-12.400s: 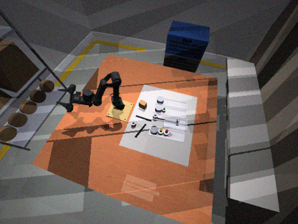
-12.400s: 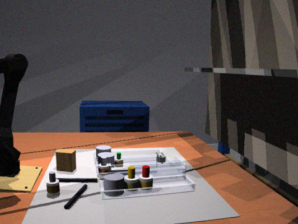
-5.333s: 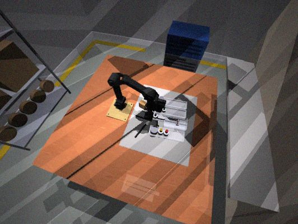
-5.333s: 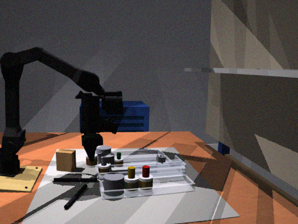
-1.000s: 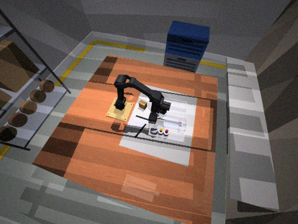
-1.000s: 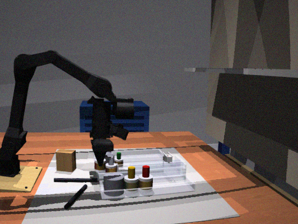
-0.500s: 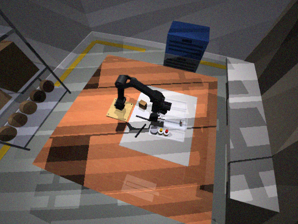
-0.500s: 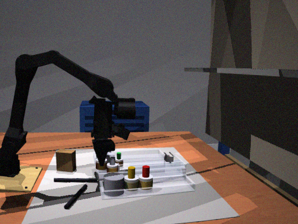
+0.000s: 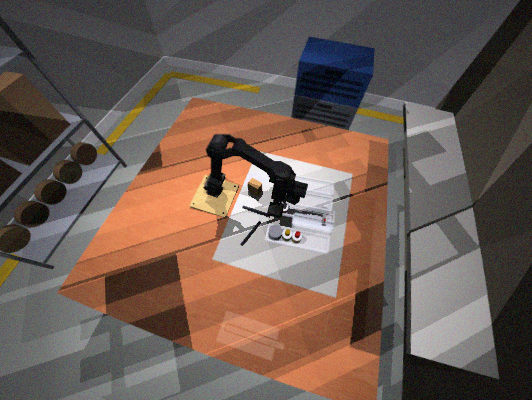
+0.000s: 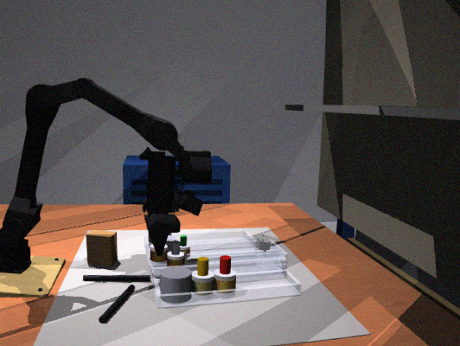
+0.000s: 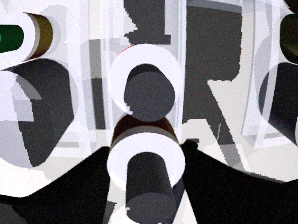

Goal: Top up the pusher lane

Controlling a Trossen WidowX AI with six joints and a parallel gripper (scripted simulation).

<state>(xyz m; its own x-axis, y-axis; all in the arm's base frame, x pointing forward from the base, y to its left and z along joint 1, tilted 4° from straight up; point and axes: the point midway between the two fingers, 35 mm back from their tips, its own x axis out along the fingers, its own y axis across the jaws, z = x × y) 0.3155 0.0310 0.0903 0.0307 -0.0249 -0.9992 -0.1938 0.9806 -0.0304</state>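
Now: the brown block 140 mm behind my gripper tip, 60 mm to the left of it and 10 mm below it. Round my gripper tip: clear lane rack 150 mm ahead, 30 mm below.
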